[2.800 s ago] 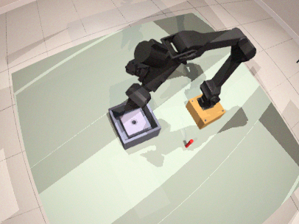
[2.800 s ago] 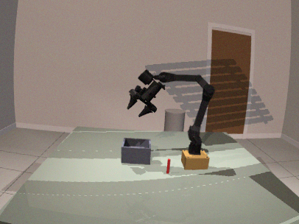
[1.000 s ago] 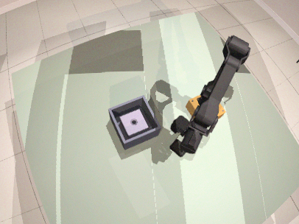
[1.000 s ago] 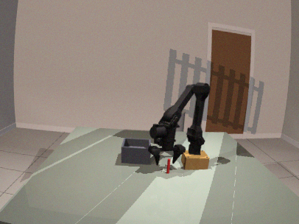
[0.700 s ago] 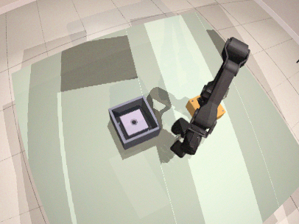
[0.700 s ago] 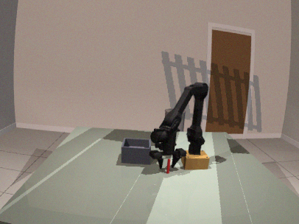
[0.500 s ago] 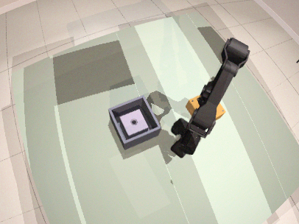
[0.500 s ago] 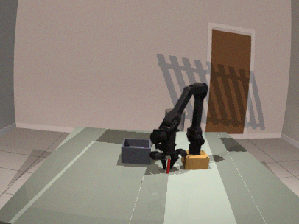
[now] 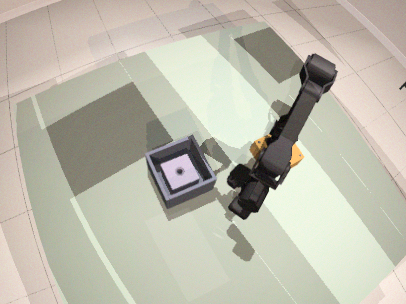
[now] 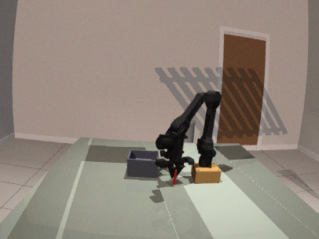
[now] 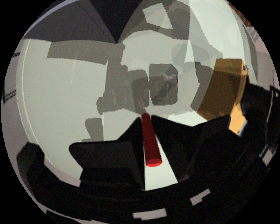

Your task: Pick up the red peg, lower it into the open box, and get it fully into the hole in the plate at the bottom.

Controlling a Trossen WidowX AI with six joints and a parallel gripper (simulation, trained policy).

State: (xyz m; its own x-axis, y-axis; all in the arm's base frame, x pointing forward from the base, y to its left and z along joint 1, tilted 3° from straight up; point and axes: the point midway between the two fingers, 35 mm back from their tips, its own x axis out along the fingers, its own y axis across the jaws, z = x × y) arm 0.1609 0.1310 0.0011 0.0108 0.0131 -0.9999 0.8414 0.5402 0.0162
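Right now my gripper tip is 170 mm short of the pale plate and 150 mm to the left of it. From my gripper tip the other things lie so: red peg: 10 mm to the left, 10 mm behind, 10 mm above; then grey box: 170 mm ahead, 150 mm to the right, 20 mm below.
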